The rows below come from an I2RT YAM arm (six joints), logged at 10 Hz.
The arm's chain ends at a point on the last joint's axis. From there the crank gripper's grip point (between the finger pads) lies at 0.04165 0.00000 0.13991 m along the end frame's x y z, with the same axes.
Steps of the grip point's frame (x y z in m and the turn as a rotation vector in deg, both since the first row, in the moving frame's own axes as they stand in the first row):
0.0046 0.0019 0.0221 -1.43 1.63 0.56
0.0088 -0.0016 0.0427 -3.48 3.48 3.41
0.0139 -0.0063 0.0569 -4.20 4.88 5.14
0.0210 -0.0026 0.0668 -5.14 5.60 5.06
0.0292 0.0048 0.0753 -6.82 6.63 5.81
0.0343 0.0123 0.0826 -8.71 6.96 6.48
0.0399 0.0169 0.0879 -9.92 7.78 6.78
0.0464 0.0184 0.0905 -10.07 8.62 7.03
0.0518 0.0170 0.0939 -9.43 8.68 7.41
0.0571 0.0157 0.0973 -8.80 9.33 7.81
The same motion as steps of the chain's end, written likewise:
0.0007 -0.0020 0.0234 -1.43 1.63 0.56
0.0007 -0.0127 0.0458 -3.48 3.48 3.41
0.0028 -0.0206 0.0615 -4.20 4.88 5.14
0.0083 -0.0192 0.0722 -5.14 5.60 5.06
0.0144 -0.0165 0.0823 -6.82 6.63 5.81
0.0192 -0.0140 0.0906 -8.71 6.96 6.48
0.0232 -0.0126 0.0973 -9.92 7.78 6.78
0.0279 -0.0117 0.1009 -10.07 8.62 7.03
0.0331 -0.0119 0.1041 -9.43 8.68 7.41
0.0370 -0.0122 0.1079 -8.80 9.33 7.81

